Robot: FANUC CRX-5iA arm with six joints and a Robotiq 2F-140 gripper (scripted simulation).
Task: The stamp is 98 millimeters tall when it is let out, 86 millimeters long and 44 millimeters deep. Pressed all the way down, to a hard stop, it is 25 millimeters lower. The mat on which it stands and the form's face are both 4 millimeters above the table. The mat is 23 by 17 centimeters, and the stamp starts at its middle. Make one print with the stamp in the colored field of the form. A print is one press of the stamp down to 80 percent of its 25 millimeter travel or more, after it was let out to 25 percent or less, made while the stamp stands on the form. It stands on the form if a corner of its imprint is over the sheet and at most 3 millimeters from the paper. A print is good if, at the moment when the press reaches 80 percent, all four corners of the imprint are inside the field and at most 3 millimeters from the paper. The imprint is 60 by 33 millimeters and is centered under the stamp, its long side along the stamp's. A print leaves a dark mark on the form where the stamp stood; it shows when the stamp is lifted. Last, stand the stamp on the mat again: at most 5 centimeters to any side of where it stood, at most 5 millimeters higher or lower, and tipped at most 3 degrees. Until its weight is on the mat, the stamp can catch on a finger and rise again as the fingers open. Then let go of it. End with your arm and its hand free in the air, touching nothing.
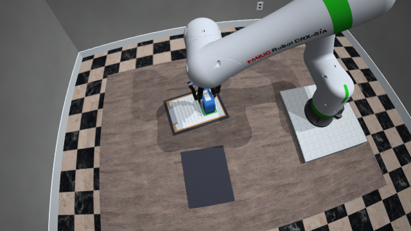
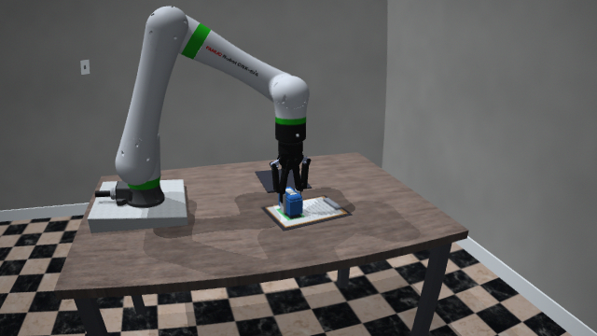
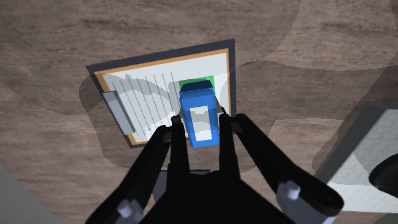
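Now: hand 10 mm above the blue stamp. Round my hand: form: 80 mm ahead, 10 mm to the left, 40 mm below; then mat: 60 mm ahead, 310 mm to the left, 40 mm below.
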